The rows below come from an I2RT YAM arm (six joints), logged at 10 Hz.
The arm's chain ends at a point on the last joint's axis. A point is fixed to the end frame.
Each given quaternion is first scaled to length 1.
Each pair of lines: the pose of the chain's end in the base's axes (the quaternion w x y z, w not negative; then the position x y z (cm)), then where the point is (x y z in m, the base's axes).
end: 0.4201, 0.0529, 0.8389, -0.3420, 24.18, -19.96, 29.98
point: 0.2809 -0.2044 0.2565
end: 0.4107, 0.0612, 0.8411, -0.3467, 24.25, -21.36, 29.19
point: 0.2809 -0.2193 0.2481
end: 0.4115, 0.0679, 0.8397, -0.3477, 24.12, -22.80, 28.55
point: 0.2799 -0.2340 0.2419
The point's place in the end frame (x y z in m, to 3 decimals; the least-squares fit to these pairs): 0.008 0.034 0.047
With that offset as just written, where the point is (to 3 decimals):
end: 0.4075, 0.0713, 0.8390, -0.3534, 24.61, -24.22, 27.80
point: 0.284 -0.249 0.234
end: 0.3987, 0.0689, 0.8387, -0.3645, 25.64, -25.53, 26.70
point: 0.294 -0.263 0.223
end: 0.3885, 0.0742, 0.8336, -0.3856, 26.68, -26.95, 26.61
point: 0.303 -0.280 0.222
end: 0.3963, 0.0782, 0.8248, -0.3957, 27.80, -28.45, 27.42
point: 0.315 -0.297 0.231
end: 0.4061, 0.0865, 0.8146, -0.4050, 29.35, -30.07, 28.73
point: 0.332 -0.314 0.245
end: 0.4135, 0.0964, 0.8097, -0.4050, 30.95, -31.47, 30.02
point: 0.349 -0.328 0.259
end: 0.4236, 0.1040, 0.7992, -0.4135, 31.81, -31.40, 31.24
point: 0.358 -0.329 0.273
